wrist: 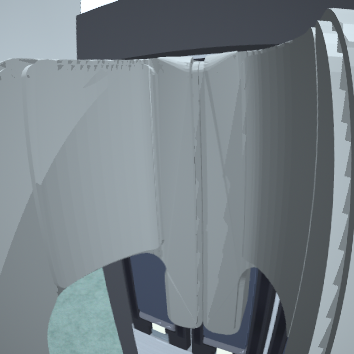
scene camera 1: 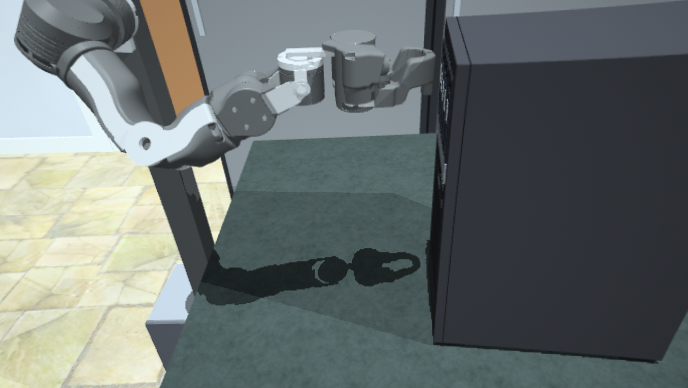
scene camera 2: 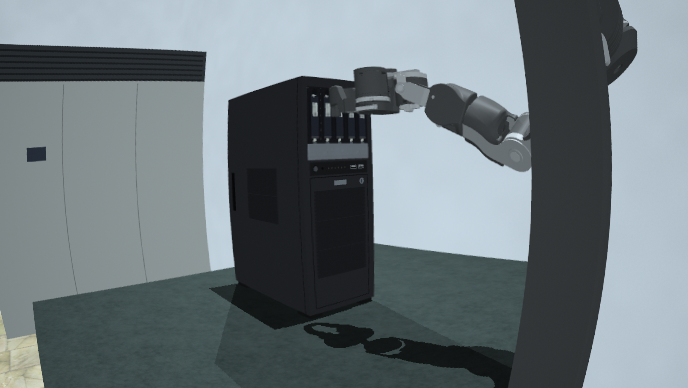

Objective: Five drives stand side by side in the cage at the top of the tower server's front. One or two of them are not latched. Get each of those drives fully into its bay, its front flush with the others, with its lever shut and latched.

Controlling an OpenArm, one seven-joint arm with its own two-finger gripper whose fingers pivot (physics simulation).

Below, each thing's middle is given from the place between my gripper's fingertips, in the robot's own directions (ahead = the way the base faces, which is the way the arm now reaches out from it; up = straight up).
My gripper is now 18 cm above the tower server (scene camera 1: 553,231), 17 cm short of it and 4 cm to the left of it.
